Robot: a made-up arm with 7 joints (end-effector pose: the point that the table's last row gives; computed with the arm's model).
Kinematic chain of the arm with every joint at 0, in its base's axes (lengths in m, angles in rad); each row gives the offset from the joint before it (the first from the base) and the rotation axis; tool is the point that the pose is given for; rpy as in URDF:
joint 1: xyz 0 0 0.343 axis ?
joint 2: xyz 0 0 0 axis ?
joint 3: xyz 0 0 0.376 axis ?
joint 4: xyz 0.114 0 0 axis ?
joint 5: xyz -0.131 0 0.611 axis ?
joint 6: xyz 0 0 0 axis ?
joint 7: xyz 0.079 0 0 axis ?
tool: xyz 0 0 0 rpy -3.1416 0 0
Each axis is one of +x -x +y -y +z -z.
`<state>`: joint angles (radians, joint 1 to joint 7).
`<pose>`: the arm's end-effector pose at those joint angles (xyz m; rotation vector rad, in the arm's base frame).
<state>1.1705 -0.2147 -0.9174 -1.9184 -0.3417 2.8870 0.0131</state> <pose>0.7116 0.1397 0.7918 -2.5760 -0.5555 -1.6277</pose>
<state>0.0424 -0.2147 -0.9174 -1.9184 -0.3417 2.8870 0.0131</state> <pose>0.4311 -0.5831 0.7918 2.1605 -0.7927 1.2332</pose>
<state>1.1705 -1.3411 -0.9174 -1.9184 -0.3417 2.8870 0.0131</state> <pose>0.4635 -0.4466 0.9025 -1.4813 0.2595 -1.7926</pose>
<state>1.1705 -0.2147 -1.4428 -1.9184 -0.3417 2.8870 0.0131</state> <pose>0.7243 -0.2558 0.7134 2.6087 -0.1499 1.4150</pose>
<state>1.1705 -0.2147 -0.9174 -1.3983 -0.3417 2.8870 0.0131</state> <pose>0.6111 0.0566 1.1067 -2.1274 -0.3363 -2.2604</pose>
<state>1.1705 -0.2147 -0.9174 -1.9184 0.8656 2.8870 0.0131</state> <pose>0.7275 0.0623 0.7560 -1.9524 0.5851 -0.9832</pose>
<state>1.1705 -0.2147 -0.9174 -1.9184 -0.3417 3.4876 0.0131</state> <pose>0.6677 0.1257 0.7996 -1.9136 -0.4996 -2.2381</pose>
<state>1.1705 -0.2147 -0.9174 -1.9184 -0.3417 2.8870 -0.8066</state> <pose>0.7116 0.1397 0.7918 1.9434 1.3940 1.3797</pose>
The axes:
joint 1: +z
joint 2: +y
joint 3: +z
joint 4: -y
joint 5: +z
joint 6: -y
joint 7: -z

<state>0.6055 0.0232 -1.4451 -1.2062 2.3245 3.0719 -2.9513</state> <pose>0.4123 -0.5227 1.0100 1.2971 -0.0660 1.4804</pose>
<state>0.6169 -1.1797 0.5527 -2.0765 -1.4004 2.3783 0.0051</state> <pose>-0.1999 0.4089 0.9845 0.6988 0.8035 1.7922</pose>
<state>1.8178 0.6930 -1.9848 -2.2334 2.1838 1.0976 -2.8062</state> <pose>0.7117 0.0136 0.5759 -0.5596 -1.7868 -1.9593</pose>
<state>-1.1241 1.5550 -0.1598 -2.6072 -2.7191 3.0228 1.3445</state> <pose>-0.0922 0.0889 -0.1391 -2.2614 -0.2221 0.5761</pose>
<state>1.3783 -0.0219 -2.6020 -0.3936 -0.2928 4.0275 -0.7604</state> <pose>0.0639 -0.1657 1.2923 -0.4313 0.2796 0.8949</pose>
